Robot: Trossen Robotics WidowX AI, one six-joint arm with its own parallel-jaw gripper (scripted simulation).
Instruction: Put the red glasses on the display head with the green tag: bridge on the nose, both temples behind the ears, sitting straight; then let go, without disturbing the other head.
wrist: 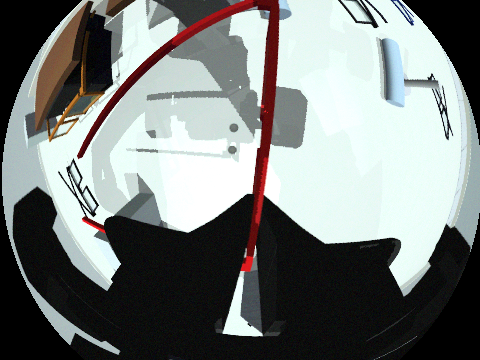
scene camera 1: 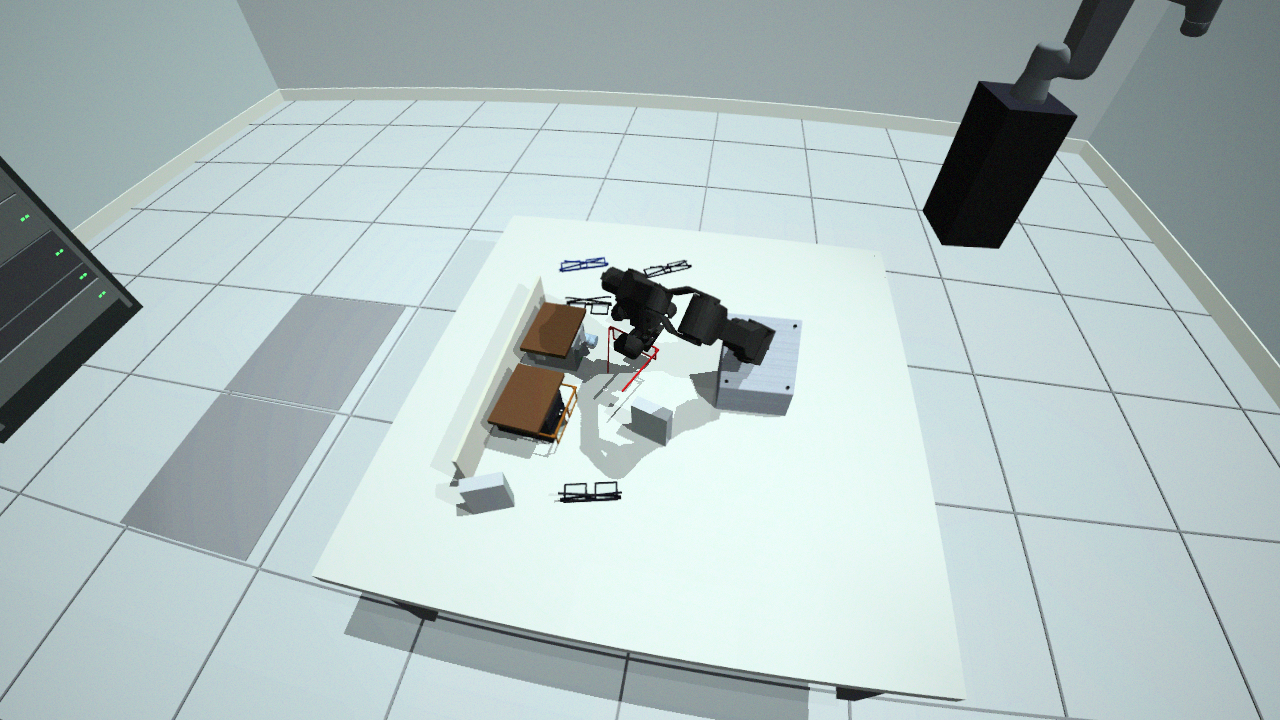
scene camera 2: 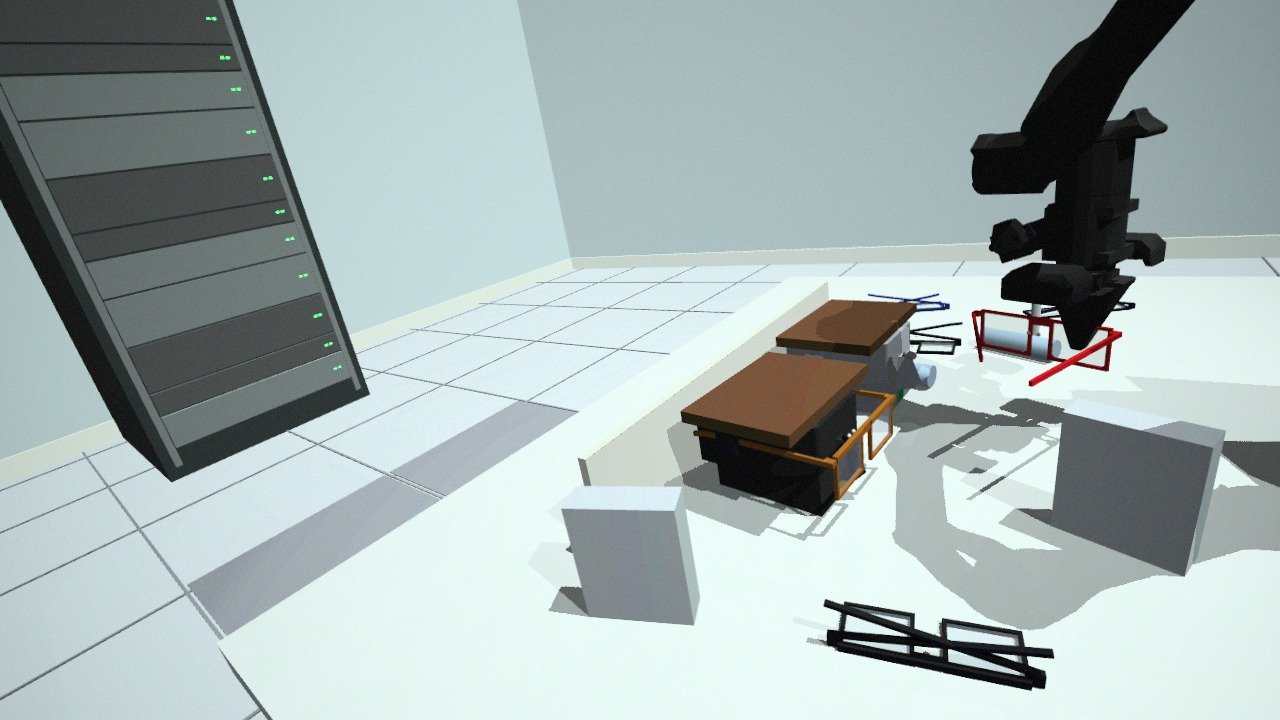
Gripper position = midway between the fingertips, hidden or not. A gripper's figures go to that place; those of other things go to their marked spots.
Labels:
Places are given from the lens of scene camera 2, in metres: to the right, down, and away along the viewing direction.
my gripper point(scene camera 2: 1078, 348): 0.45, -0.01, 0.56
low wall point(scene camera 2: 655, 448): 0.02, 0.09, 0.58

